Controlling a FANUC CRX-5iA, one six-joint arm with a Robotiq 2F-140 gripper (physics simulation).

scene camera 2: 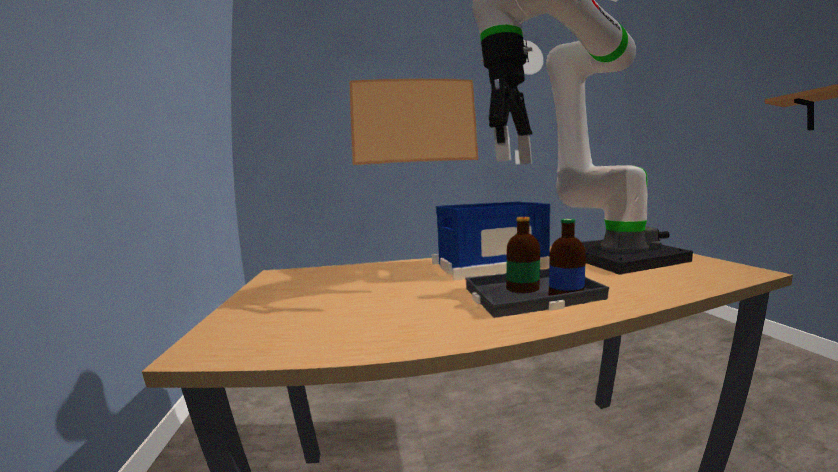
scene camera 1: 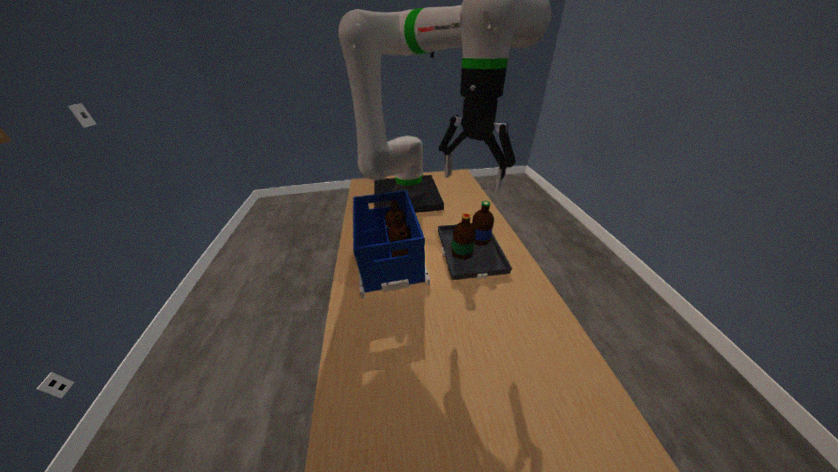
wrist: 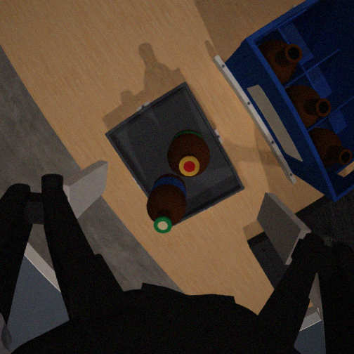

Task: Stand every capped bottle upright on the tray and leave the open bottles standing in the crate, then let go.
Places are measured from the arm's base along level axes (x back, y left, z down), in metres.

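Where they show: gripper, fingertip midpoint: (scene camera 2: 516, 162) (scene camera 1: 471, 182); arm's base, link origin: (scene camera 2: 624, 248) (scene camera 1: 409, 191).
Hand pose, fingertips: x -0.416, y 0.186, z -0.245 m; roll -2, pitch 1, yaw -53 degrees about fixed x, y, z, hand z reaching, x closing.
Note:
Things, the pixels of their centre, and the offset from my fingertips. "spot": a spot on its surface instead. Level surfaces: height alone.
- dark tray, surface spot: (scene camera 2: 495, 299) (scene camera 1: 483, 267) spot: dx -0.067, dy +0.056, dz +0.272 m
- blue crate, body centre: (scene camera 2: 492, 235) (scene camera 1: 387, 237) dx +0.007, dy -0.252, dz +0.189 m
- crate's base, surface spot: (scene camera 1: 395, 284) spot: dx -0.139, dy -0.224, dz +0.251 m
- wooden table, surface height: dz +0.277 m
A brown bottle with a green label and a yellow-and-red cap (scene camera 1: 462, 239) (scene camera 2: 522, 253) (wrist: 188, 148) stands upright on the dark tray (scene camera 1: 482, 263) (scene camera 2: 495, 299) (wrist: 140, 145). A brown bottle with a blue label and a green cap (scene camera 1: 482, 220) (scene camera 2: 567, 253) (wrist: 166, 202) stands upright beside it on the tray. Three uncapped brown bottles (wrist: 280, 65) (wrist: 301, 104) (wrist: 326, 146) stand in the blue crate (scene camera 1: 391, 269) (scene camera 2: 460, 237) (wrist: 244, 62), along its tray-side wall. My gripper (scene camera 1: 473, 180) (scene camera 2: 513, 159) (wrist: 184, 191) is wide open and empty, well above the tray bottles.
White holders edge the crate's base (scene camera 1: 395, 284) on the wooden table (scene camera 1: 480, 363) (scene camera 2: 351, 328). The arm's black base plate (scene camera 1: 431, 196) (scene camera 2: 650, 260) lies beyond the crate and tray. The crate's walls rise well above the tray's low rim. A wall shelf (scene camera 2: 806, 93) is at far right.

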